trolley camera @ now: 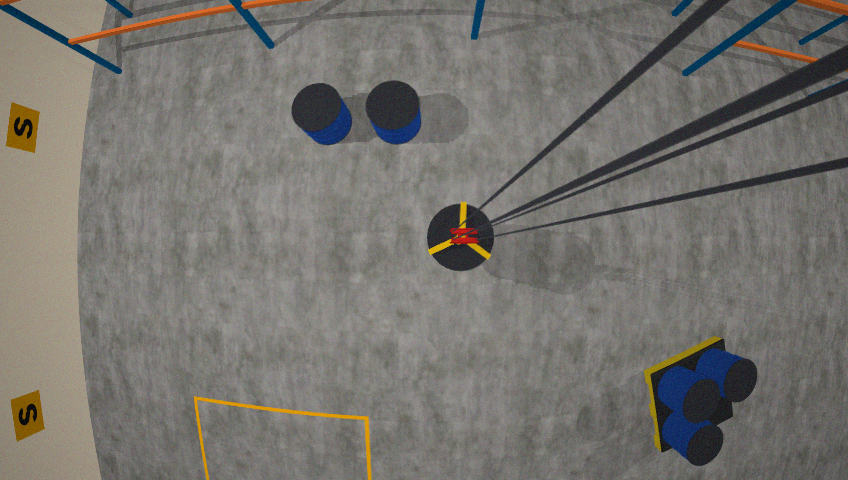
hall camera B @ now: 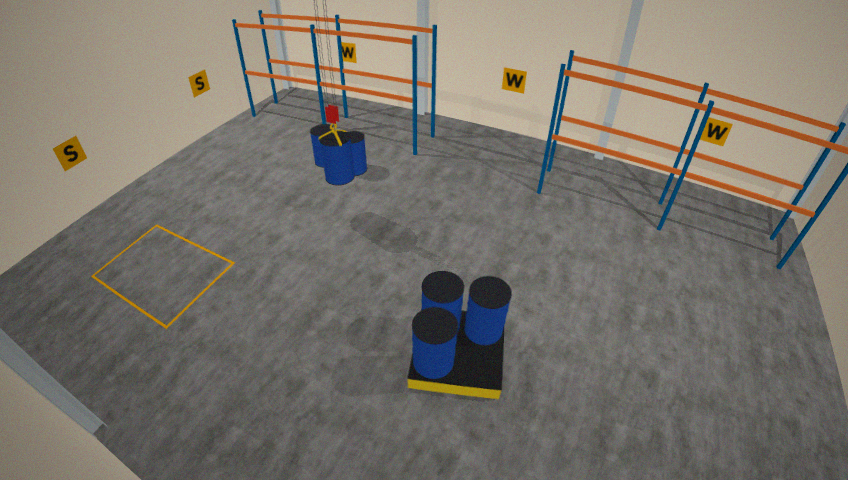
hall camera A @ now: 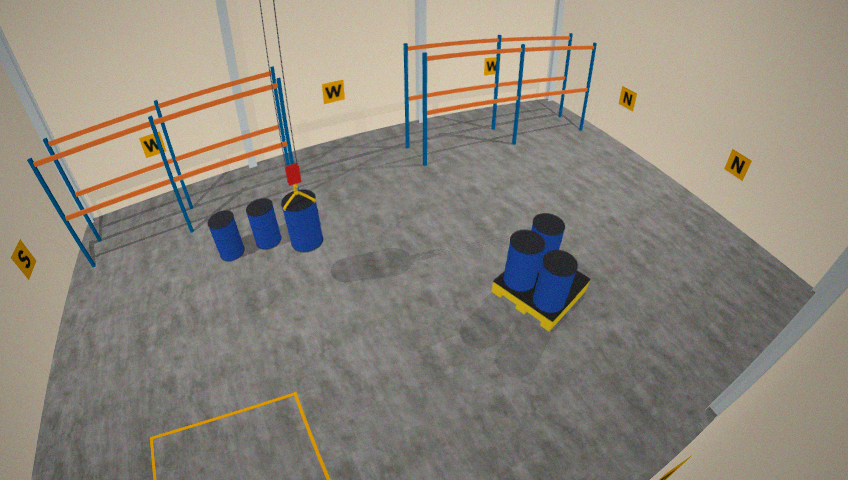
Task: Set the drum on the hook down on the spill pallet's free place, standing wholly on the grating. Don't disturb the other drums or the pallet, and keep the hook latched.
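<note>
The blue drum [hall camera A: 304, 228] [hall camera B: 339, 167] [trolley camera: 445, 230] hangs upright under the red hook block, on a yellow three-legged sling. Its shadow lies apart from it, so it is off the floor. My hook [hall camera A: 295, 188] [hall camera B: 333, 126] [trolley camera: 463, 236] is shut on the drum's sling; its latch is too small to make out. The spill pallet [hall camera A: 552, 325] [hall camera B: 455, 388] [trolley camera: 684, 355] stands well apart from the hanging drum, with a yellow base and black grating. Three drums stand on it: one [hall camera B: 442, 287], a second [hall camera B: 487, 318] and a third [hall camera B: 434, 350]. Bare grating shows at the near right corner in hall camera B.
Two more blue drums, one [hall camera A: 226, 239] [trolley camera: 316, 107] and another [hall camera A: 263, 226] [trolley camera: 392, 105], stand on the floor near the hanging drum. Blue and orange racks [hall camera A: 169, 172] [hall camera A: 424, 118] stand along the W wall. A yellow outlined square [hall camera A: 223, 415] [hall camera B: 199, 295] is marked on the floor.
</note>
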